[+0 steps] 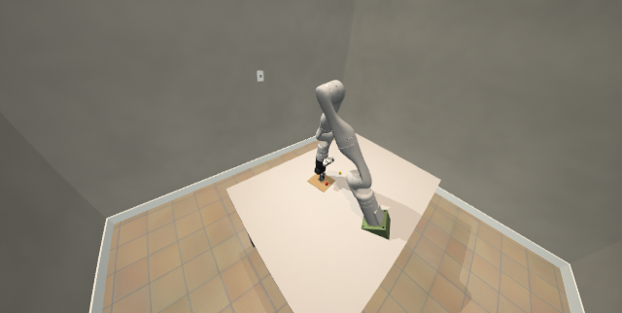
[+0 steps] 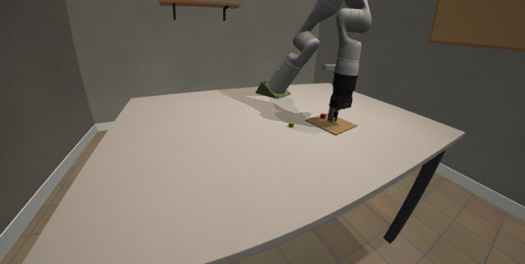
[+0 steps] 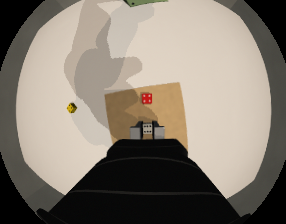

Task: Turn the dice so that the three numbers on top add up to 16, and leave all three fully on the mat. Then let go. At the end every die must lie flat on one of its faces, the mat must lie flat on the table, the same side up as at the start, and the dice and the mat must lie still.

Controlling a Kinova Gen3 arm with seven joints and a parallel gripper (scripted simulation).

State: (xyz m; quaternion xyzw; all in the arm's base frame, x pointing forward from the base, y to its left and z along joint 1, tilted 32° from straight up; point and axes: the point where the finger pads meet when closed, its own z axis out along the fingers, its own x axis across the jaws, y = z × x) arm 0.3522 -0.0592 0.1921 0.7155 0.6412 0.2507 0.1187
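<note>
My hand is 10 mm above the white die. Also, from my hand: tan mat: 30 mm below; red die: 50 mm behind, 20 mm below; yellow die: 160 mm to the right, 50 mm behind, 20 mm below.
</note>
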